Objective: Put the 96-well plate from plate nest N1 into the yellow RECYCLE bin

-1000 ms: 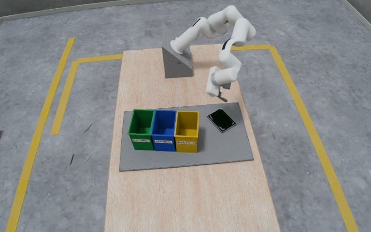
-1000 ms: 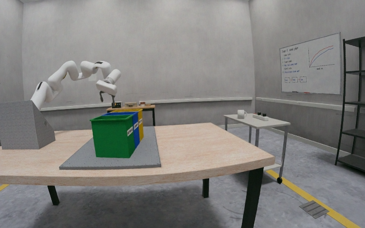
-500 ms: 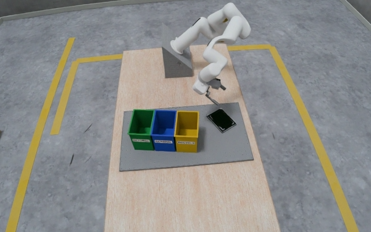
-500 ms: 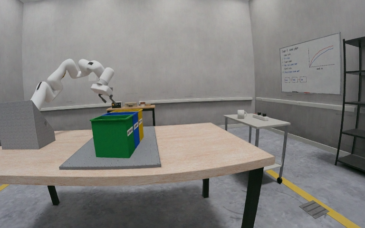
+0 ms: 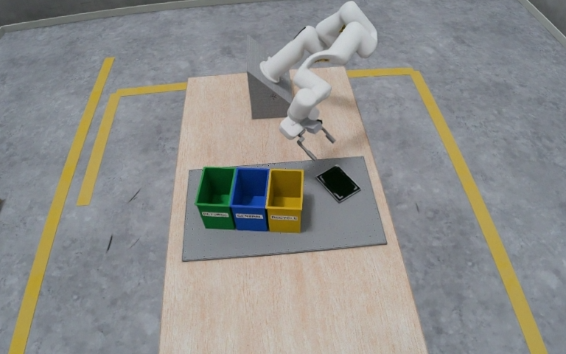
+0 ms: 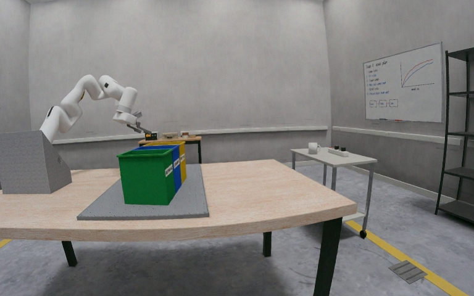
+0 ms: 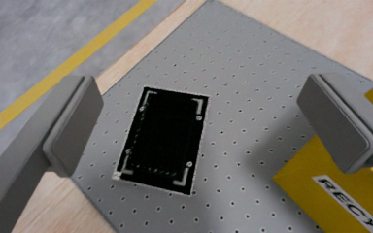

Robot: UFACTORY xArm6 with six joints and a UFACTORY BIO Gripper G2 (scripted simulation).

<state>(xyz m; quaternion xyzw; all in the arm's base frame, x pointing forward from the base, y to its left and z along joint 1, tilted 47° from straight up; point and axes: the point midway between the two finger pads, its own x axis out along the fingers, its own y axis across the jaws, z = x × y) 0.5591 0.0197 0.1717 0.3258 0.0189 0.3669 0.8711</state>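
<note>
Right now my hand is 22 cm above the black 96-well plate, 9 cm to the right of it and 1 cm short of it. Round my hand: blue bin: 28 cm to the right, 15 cm below, 11 cm ahead; then black plate nest N1: 23 cm below, 9 cm to the left, 1 cm ahead; then yellow recycle bin: 16 cm to the right, 15 cm below, 13 cm ahead.
</note>
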